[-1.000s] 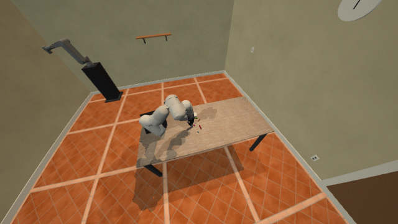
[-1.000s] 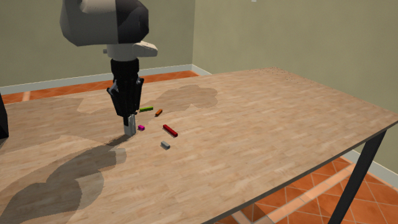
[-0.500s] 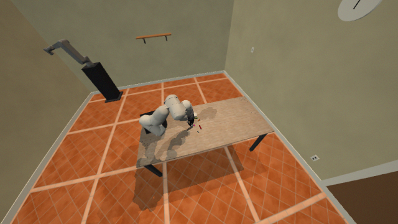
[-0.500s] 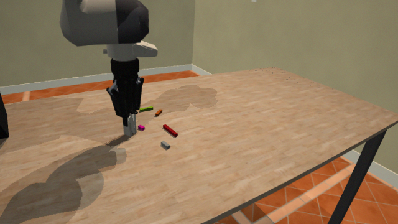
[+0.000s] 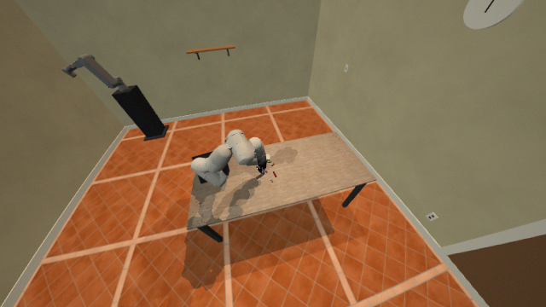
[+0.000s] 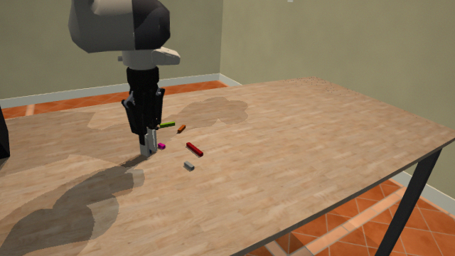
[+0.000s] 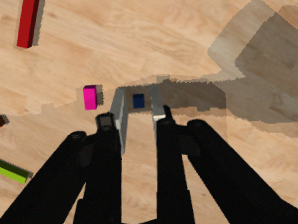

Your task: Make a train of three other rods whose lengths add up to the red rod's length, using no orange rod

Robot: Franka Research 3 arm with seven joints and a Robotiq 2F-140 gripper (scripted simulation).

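Right now my hand is 30 mm above the blue rod. From my hand the other things lie so: orange rod 130 mm ahead, 90 mm to the left, 30 mm below; magenta rod 40 mm ahead, 10 mm to the left, 30 mm below; red rod 120 mm ahead, 40 mm to the right, 30 mm below.
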